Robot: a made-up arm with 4 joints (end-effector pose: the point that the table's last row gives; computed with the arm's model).
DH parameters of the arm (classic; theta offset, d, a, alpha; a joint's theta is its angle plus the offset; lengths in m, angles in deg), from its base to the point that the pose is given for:
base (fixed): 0 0.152 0 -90
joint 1: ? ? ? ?
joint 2: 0 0.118 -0.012 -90
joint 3: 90 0.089 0.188 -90
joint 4: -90 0.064 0.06 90
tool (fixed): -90 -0.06 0 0
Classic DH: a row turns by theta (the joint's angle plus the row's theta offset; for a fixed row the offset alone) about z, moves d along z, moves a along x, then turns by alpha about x.
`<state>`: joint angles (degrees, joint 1 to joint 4).
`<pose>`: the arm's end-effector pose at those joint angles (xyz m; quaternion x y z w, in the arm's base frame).
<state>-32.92 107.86 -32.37 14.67</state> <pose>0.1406 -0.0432 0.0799 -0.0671 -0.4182 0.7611 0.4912</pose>
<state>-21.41 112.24 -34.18 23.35</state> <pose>0.1284 -0.0399 0.0533 -0.0094 -0.4215 0.7554 0.5016</pose>
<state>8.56 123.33 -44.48 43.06</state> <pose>0.0580 -0.0120 0.0204 0.1999 -0.4252 0.6789 0.5642</pose>
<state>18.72 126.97 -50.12 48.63</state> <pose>0.0287 0.0015 0.0304 0.2840 -0.4140 0.6229 0.5999</pose>
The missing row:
joint 1: 0 -0.073 0.227 90
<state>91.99 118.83 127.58 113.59</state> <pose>0.2921 -0.2062 -0.1472 0.0000 0.4236 -0.8495 0.3145</pose>
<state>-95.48 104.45 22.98 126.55</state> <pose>0.0166 -0.2187 0.4141 0.7466 0.5241 0.1417 0.3844</pose>
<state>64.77 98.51 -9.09 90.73</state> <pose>-0.0361 -0.1129 -0.0910 -0.0909 -0.2168 0.6424 0.7294</pose>
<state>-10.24 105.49 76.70 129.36</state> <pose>0.2523 -0.2841 0.3349 0.6919 0.3803 -0.5469 0.2784</pose>
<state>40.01 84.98 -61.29 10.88</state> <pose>0.0420 0.1220 0.0356 0.4513 -0.1761 0.4134 0.7710</pose>
